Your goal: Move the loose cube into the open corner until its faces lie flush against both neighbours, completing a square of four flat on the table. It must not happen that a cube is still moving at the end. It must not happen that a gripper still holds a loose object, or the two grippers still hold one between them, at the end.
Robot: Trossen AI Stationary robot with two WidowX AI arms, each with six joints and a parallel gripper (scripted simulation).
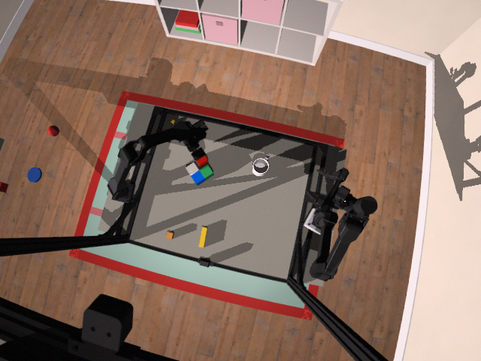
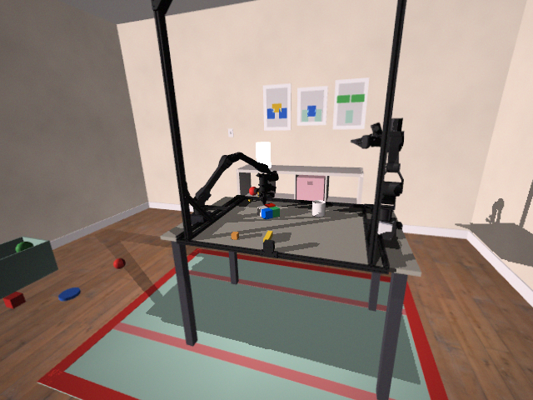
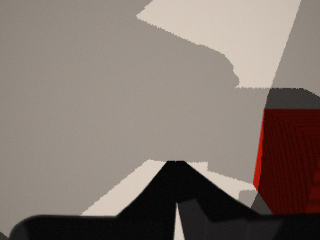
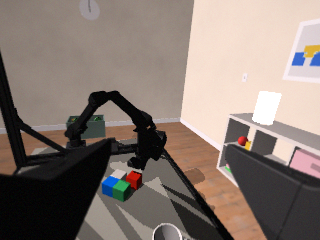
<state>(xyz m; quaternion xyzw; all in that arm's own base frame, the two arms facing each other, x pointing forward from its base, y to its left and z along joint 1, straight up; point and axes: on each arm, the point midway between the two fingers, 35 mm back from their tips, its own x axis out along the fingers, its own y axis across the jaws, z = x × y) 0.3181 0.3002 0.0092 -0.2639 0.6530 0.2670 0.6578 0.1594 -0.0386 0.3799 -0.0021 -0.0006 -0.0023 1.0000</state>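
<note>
Right now the red cube is 60 mm behind my left hand, 50 mm to the right of it and 30 mm below it. From my left hand the other things lie so: green cube (120 mm behind, 90 mm to the right, 30 mm below); blue cube (160 mm behind, 60 mm to the right, 30 mm below); white cube (120 mm behind, 20 mm to the right, 30 mm below).
</note>
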